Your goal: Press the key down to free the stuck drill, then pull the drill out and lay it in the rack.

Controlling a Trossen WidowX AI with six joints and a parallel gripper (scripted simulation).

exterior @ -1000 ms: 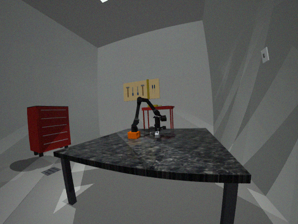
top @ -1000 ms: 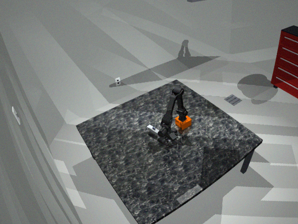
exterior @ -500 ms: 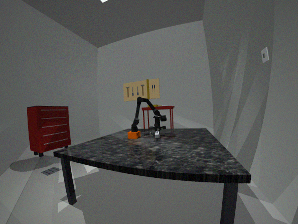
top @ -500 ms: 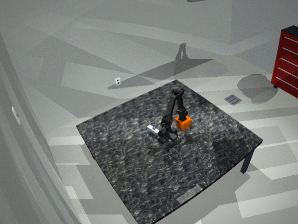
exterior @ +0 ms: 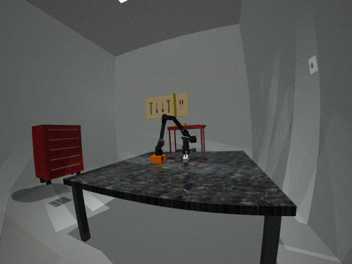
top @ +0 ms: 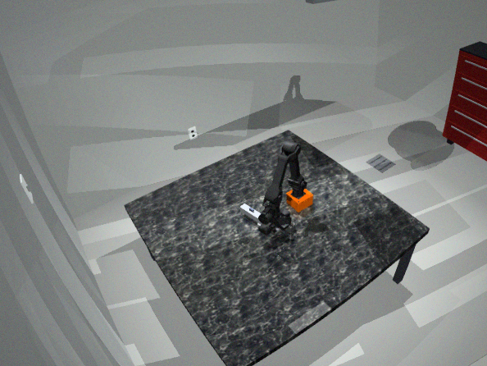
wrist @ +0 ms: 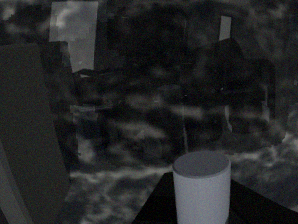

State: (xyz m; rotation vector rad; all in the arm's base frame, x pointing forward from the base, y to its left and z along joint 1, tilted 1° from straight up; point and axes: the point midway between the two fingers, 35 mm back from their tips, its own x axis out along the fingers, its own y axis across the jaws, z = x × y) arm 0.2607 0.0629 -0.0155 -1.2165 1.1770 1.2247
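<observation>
The dark block is 7 cm behind my gripper tip, 2 cm to the left of it and 1 cm above it. From my gripper tip the other things lie so: dark key: 16 cm to the right, 4 cm above; then grey metal block: 14 cm to the right, 3 cm above.
</observation>
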